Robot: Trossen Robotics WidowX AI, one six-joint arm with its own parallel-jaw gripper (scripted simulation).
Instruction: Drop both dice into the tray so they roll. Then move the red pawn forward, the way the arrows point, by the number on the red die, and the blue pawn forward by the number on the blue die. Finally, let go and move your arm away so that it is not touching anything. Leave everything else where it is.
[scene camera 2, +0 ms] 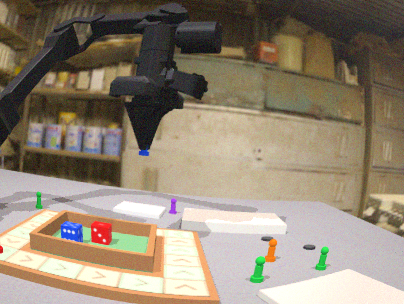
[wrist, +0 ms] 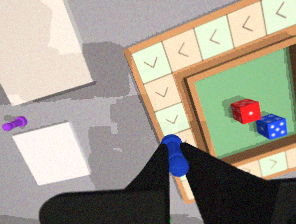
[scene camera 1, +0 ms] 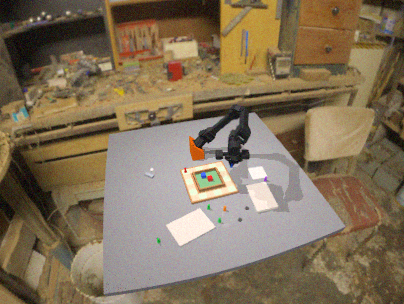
Observation:
The gripper (scene camera 2: 144, 149) carries a blue pawn.
The gripper is seen too in the wrist view (wrist: 172, 149).

